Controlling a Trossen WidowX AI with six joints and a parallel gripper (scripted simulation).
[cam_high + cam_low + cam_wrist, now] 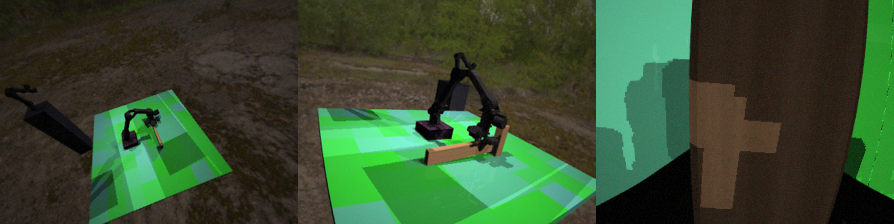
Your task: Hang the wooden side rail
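Right now the wooden headboard post is 30 mm ahead of my gripper tip, 140 mm to the left of it and 40 mm above it.
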